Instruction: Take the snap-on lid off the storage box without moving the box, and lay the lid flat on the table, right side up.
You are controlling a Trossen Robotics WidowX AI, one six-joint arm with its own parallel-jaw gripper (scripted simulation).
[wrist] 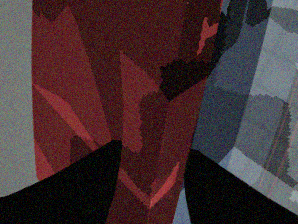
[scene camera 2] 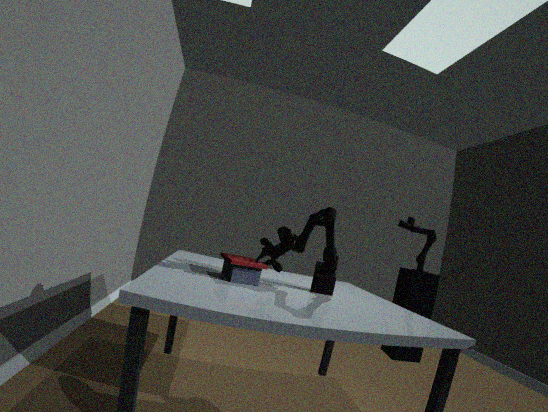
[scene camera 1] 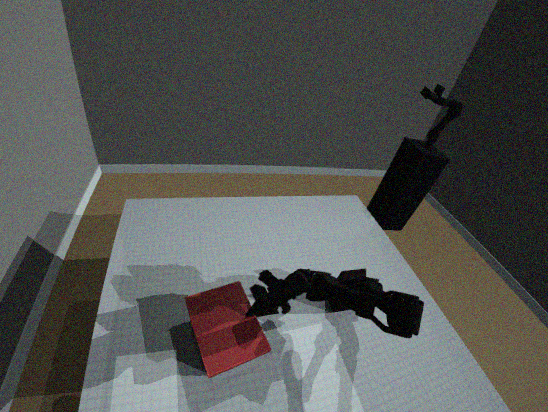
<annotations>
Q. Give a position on a red lid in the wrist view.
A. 140,79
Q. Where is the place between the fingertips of my gripper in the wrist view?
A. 153,154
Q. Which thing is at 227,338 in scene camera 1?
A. A red lid.
</annotations>
